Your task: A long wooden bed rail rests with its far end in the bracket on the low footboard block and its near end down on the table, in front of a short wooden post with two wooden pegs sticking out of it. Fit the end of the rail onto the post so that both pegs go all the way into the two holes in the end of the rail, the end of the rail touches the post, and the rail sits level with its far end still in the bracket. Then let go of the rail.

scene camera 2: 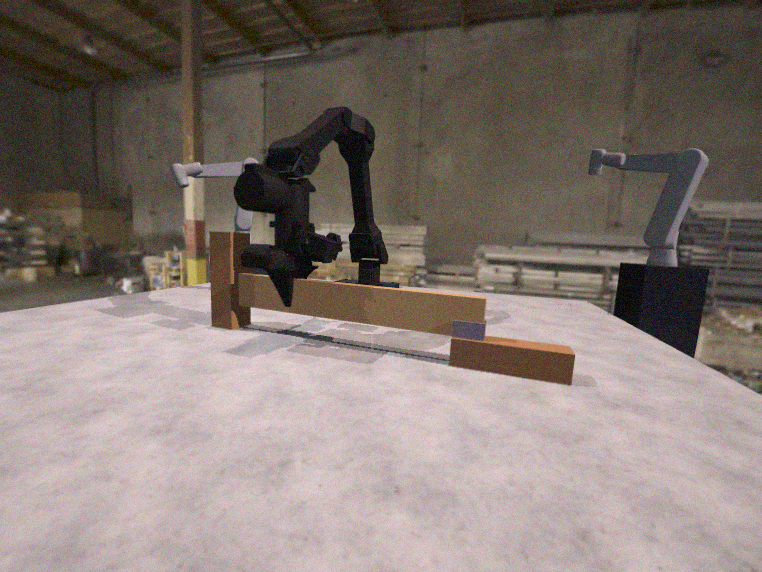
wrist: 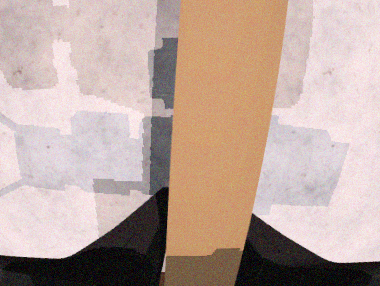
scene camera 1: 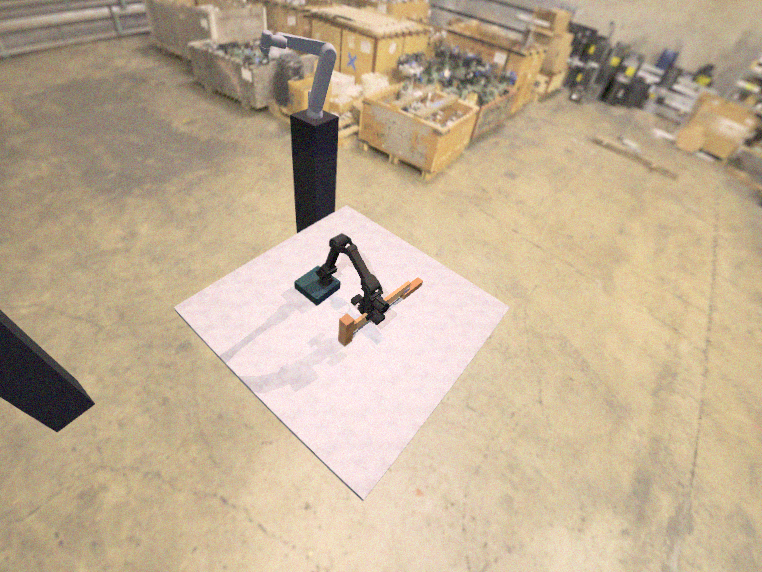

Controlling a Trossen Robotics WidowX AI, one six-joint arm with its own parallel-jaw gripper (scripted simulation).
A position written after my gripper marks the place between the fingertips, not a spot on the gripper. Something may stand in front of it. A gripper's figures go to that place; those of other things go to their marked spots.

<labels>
My gripper (scene camera 2: 291, 305) is 62 cm from the lens. A wooden rail (scene camera 2: 432, 312): 50 cm from the lens.
</labels>
